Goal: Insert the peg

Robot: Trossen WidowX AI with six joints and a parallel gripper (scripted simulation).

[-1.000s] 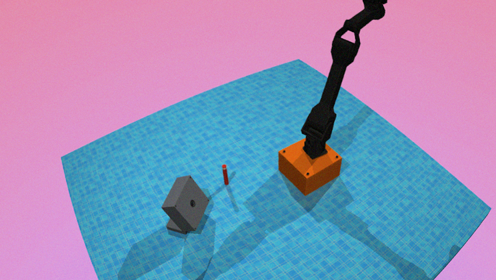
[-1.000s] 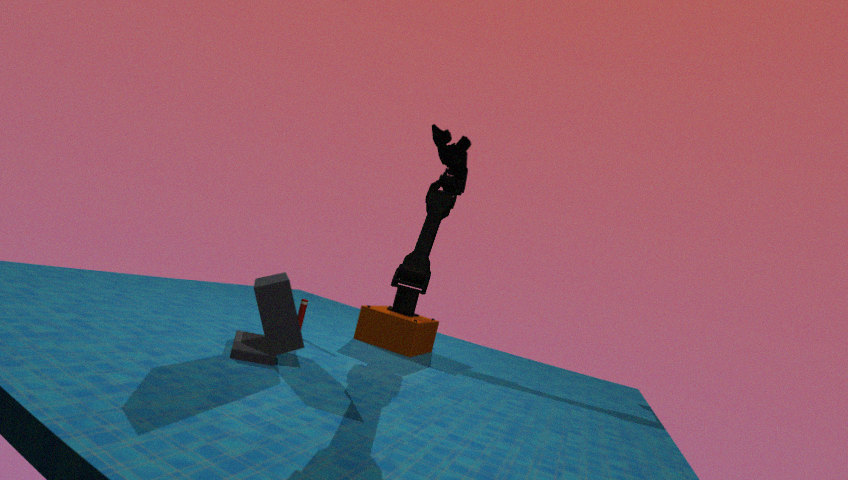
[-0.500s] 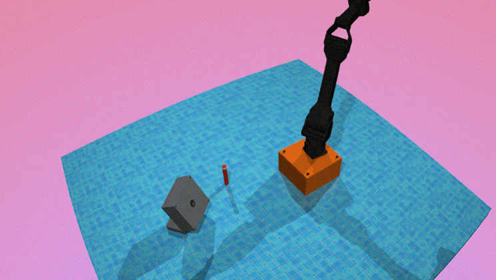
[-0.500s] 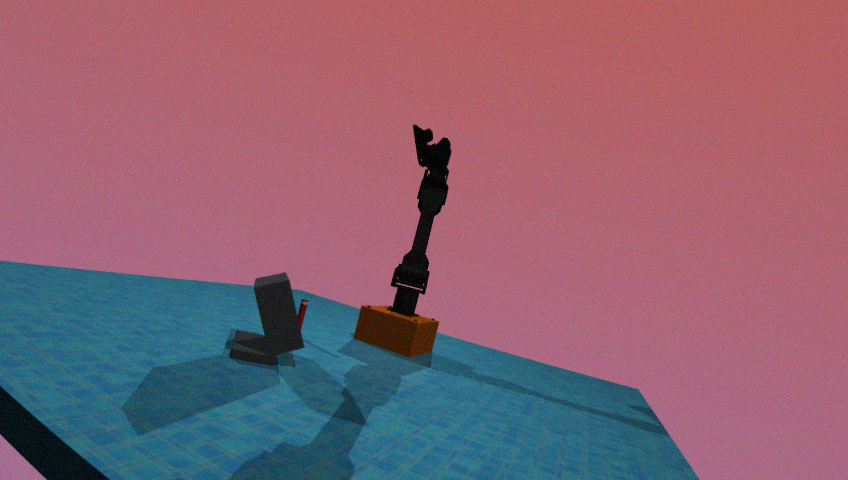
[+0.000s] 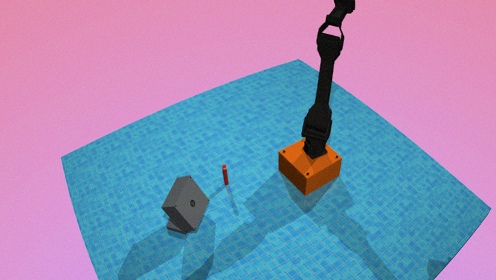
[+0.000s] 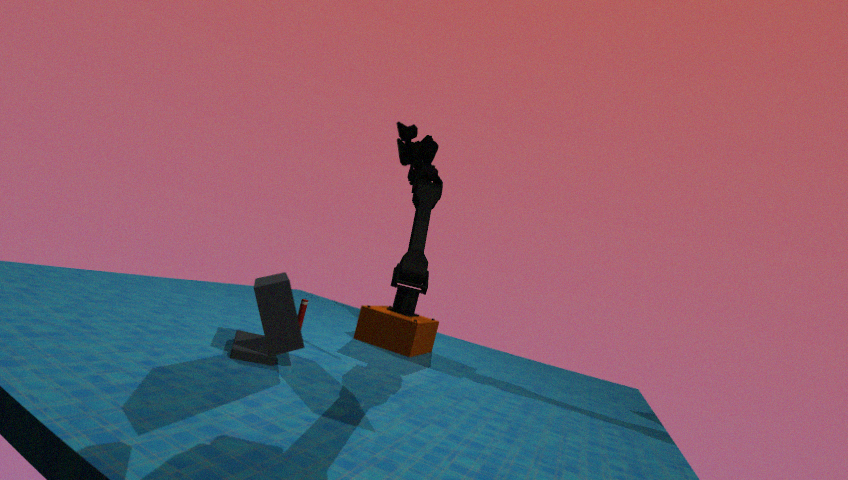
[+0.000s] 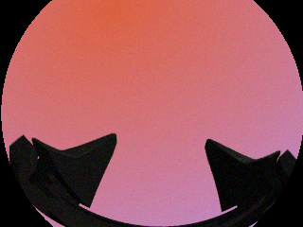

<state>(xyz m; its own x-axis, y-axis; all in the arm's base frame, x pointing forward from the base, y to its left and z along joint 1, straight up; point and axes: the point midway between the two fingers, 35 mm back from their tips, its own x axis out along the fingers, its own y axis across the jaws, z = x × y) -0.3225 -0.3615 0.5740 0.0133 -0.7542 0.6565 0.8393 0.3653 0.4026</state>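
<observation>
The red round peg is 63 cm below my gripper tip, 60 cm ahead of it and 30 cm to the left of it. Also, from my gripper tip: grey sloped panel: 77 cm ahead, 61 cm below, 40 cm to the left.
</observation>
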